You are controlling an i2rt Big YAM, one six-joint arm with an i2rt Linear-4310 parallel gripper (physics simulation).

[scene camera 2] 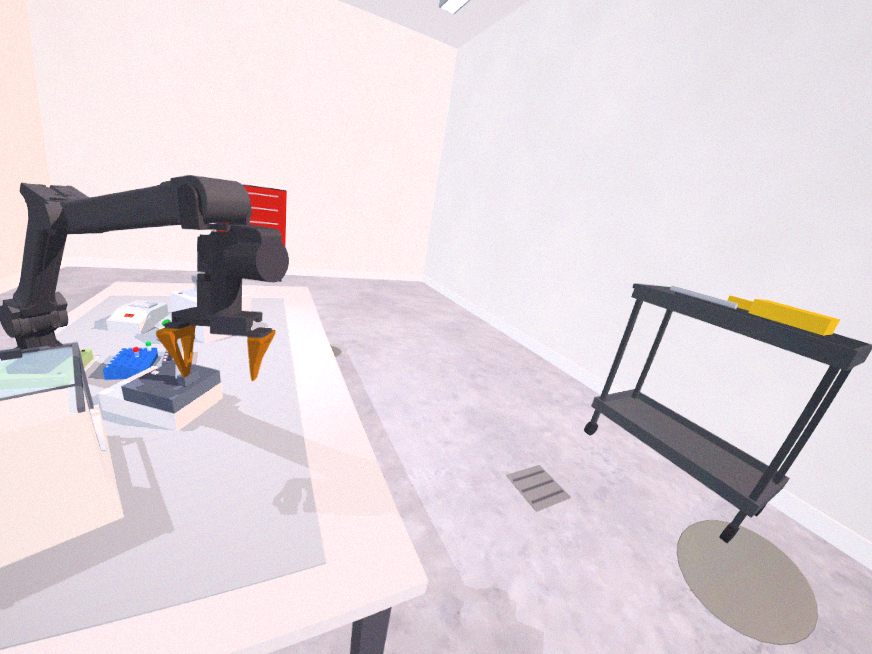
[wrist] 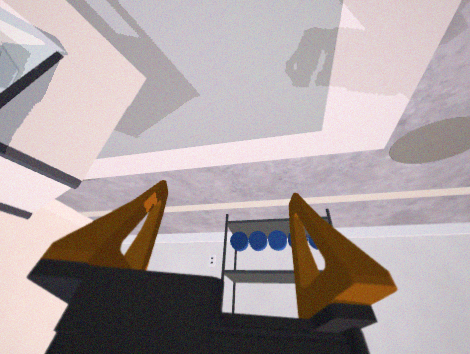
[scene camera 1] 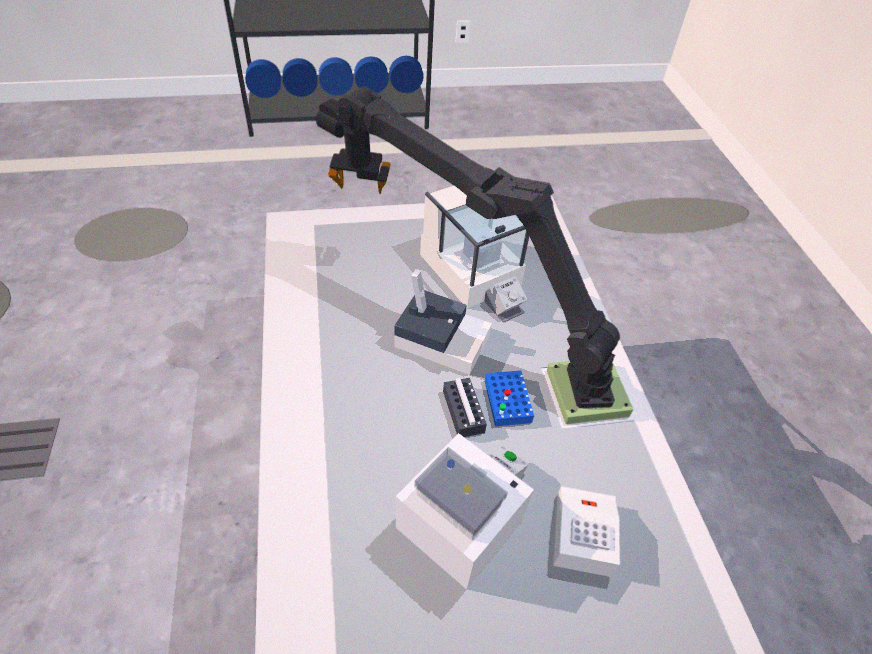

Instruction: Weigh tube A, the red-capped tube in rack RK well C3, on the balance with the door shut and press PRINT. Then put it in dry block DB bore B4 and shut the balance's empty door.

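Frame: origin at the arm's base, x left, y back, z up, level; centimetres.
Seen in the pictures: gripper, fingertip midpoint: (scene camera 2: 220, 378) (wrist: 229, 192) (scene camera 1: 361, 189); arm's base at its link origin: (scene camera 1: 589, 386).
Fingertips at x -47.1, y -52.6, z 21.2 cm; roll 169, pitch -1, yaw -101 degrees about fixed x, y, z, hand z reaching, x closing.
Observation:
Pixels of each thing's top centre, then the offset from my fingertips to it. "pt": a spot on its surface instead.
- red-capped tube at its top centre: (scene camera 1: 507, 391) (scene camera 2: 135, 348) dx +50.0, dy +32.5, dz -18.4 cm
- blue rack at its top centre: (scene camera 1: 509, 393) (scene camera 2: 131, 357) dx +48.9, dy +33.4, dz -20.8 cm
- balance at its top centre: (scene camera 2: 5, 364) (scene camera 1: 487, 214) dx +8.2, dy +31.3, dz -1.6 cm
- white dry block at its top centre: (scene camera 1: 591, 519) (scene camera 2: 137, 305) dx +81.4, dy +43.8, dz -16.8 cm
- dark-topped device at a spot on its surface: (scene camera 1: 429, 325) pt dx +32.0, dy +15.9, dz -15.9 cm
- black rack at its top centre: (scene camera 1: 465, 399) dx +51.4, dy +22.8, dz -19.0 cm
- white box with a grey lid, top centre: (scene camera 1: 483, 462) (scene camera 2: 197, 279) dx +75.1, dy +22.4, dz -4.8 cm
The red-capped tube (scene camera 1: 507, 392) (scene camera 2: 135, 349) stands in the blue rack (scene camera 1: 514, 420) (scene camera 2: 121, 368), near a green-capped one. My gripper (scene camera 1: 362, 188) (scene camera 2: 219, 378) (wrist: 229, 192) is open and empty, high up beyond the table's far left corner in scene camera 1, left of the balance. The balance (scene camera 1: 436, 242) (scene camera 2: 56, 478) (wrist: 100, 75) has a glass chamber with dark edges; I cannot tell how its door stands. Its control panel (scene camera 1: 508, 294) is beside its front. The white dry block (scene camera 1: 588, 556) (scene camera 2: 146, 320) has a red display and a grid of bores. The tube does not show in the wrist view.
A dark-topped device (scene camera 1: 429, 325) with an upright post stands between balance and racks. A black rack (scene camera 1: 452, 401) is beside the blue rack. A white box with a grey lid (scene camera 1: 461, 496) is near the dry block. A shelf unit (scene camera 1: 331, 30) and cart (scene camera 2: 704, 314) stand off the table.

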